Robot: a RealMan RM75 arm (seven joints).
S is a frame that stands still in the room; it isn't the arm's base.
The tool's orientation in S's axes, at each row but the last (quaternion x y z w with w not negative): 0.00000 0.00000 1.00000 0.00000; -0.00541 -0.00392 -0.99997 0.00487; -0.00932 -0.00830 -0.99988 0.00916; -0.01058 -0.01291 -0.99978 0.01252; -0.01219 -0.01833 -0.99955 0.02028
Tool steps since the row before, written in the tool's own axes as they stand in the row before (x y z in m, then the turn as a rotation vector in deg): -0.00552 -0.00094 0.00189 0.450 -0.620 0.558; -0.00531 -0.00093 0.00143 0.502 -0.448 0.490; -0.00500 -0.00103 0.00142 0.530 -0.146 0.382; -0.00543 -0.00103 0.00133 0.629 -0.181 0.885; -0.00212 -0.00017 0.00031 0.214 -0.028 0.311
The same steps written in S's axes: 0.00552 0.00094 0.00189 -0.450 0.620 0.558; 0.00532 0.00099 0.00136 -0.501 0.447 0.492; 0.00501 0.00114 0.00131 -0.525 0.143 0.389; 0.00543 0.00120 0.00119 -0.615 0.188 0.893; 0.00212 0.00027 0.00025 -0.208 0.031 0.315
